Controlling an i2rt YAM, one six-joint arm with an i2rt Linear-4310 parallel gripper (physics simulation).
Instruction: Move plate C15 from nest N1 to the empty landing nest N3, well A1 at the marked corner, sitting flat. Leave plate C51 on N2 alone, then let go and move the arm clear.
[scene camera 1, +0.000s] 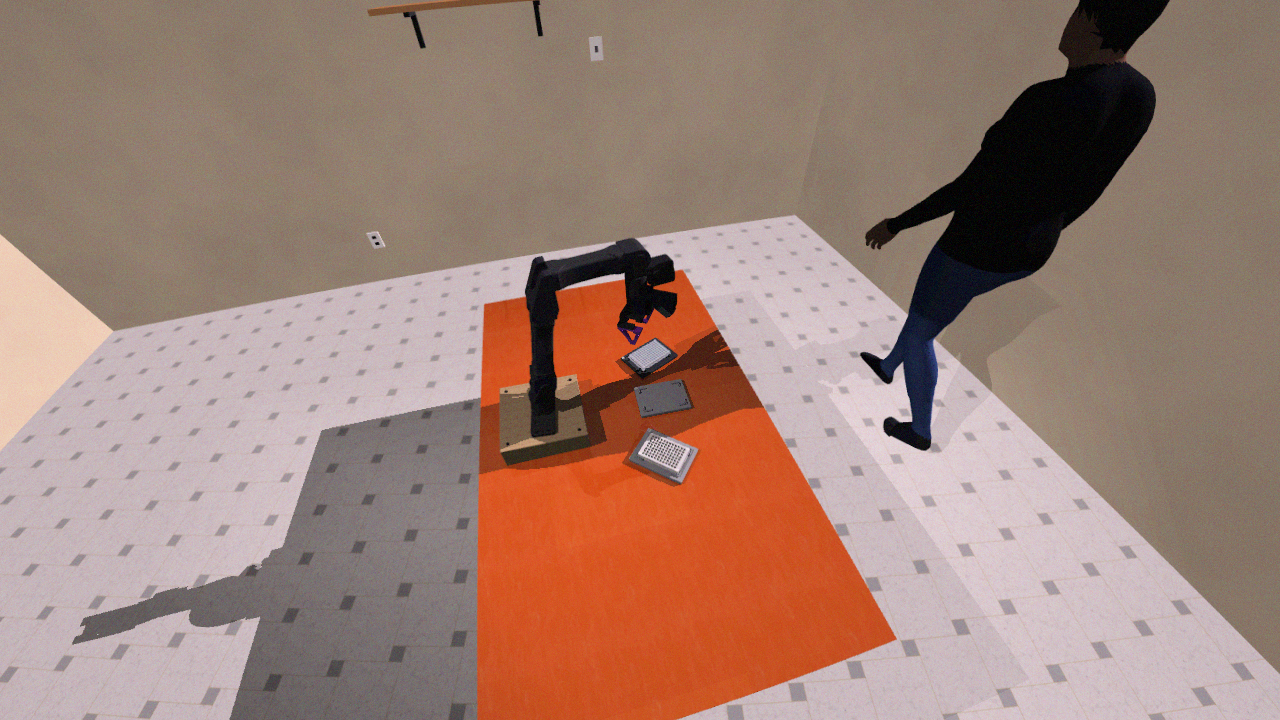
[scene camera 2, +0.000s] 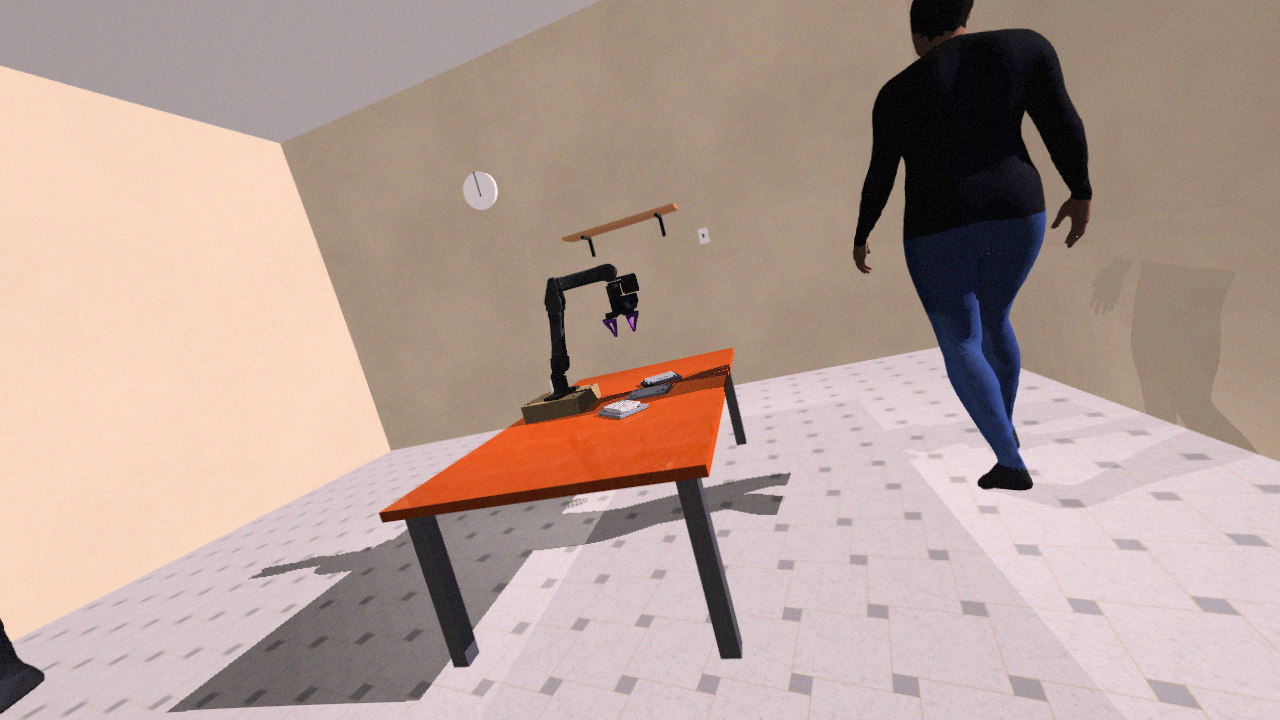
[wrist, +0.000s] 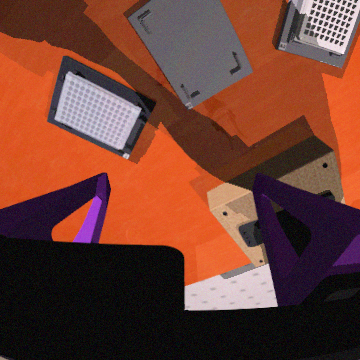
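Note:
A pale plate (scene camera 1: 649, 355) (scene camera 2: 661, 378) (wrist: 97, 111) with fine round wells sits in a dark nest (wrist: 136, 96) at the far end of the row. A white plate (scene camera 1: 664, 451) (scene camera 2: 622, 407) (wrist: 332, 25) with dark holes sits in a grey nest (wrist: 312, 56) at the near end. The labels are too small to read, so I cannot tell which plate is C15. The empty grey nest (scene camera 1: 663, 398) (scene camera 2: 650, 391) (wrist: 192, 47) with corner brackets lies between them. My gripper (scene camera 1: 638, 332) (scene camera 2: 623, 332) (wrist: 181, 180) is open and empty, high above the table, near the pale plate's end.
The orange table (scene camera 1: 644, 573) (scene camera 2: 572, 461) carries the arm's wooden base block (scene camera 1: 514, 429) (scene camera 2: 546, 411) (wrist: 235, 202) beside the nests. A person (scene camera 1: 1056, 170) (scene camera 2: 971, 143) in black and blue stands on the floor past the table's side. Shadows fall across the nests.

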